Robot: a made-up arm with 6 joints.
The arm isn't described. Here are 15 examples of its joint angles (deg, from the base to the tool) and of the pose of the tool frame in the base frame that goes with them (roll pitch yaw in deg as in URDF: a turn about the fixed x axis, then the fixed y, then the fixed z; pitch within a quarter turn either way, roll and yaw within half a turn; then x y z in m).
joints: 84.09 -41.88 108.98 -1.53 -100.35 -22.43
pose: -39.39 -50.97 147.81 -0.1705 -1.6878 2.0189
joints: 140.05 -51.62 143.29 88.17 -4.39 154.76
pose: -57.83 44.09 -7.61 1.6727 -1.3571 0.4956
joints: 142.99 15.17 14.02 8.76 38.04 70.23
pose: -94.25 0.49 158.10 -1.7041 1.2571 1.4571
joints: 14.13 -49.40 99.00 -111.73 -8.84 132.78
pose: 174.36 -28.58 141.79 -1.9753 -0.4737 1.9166
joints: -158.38 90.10 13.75 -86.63 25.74 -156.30
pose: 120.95 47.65 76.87 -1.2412 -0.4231 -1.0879
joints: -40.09 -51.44 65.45 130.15 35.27 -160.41
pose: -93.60 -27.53 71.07 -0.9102 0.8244 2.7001
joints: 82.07 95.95 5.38 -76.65 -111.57 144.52
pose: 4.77 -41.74 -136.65 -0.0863 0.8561 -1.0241
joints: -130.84 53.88 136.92 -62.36 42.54 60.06
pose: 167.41 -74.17 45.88 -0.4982 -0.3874 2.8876
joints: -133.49 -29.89 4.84 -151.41 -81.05 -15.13
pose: -30.01 -72.70 75.84 -0.6867 -0.8549 2.4213
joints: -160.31 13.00 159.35 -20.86 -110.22 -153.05
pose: 153.53 -50.76 177.66 1.0718 0.2918 2.2210
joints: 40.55 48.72 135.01 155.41 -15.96 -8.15
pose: -84.68 -51.84 -28.32 0.4026 0.3480 2.9983
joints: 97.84 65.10 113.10 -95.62 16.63 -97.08
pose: -143.83 -17.39 42.71 -0.2379 1.8405 2.4494
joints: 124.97 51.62 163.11 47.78 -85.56 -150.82
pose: 170.42 -19.12 33.93 0.0982 0.0902 2.6933
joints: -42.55 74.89 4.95 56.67 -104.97 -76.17
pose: -95.93 33.82 -162.82 0.8266 -0.9515 -0.6926
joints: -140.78 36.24 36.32 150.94 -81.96 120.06
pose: -159.63 -61.38 62.82 -1.8176 -1.2926 1.4384
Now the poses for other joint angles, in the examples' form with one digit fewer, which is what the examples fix.
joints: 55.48 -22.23 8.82 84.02 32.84 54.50
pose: -157.4 -7.9 60.1 0.710 1.250 2.278
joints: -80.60 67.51 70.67 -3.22 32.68 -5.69
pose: -29.3 -36.0 -35.7 0.395 -2.465 1.237
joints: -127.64 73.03 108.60 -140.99 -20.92 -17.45
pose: -174.3 -54.0 -170.3 -1.259 -1.704 2.112
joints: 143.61 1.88 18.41 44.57 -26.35 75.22
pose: -134.1 37.0 108.3 -1.542 1.192 1.869
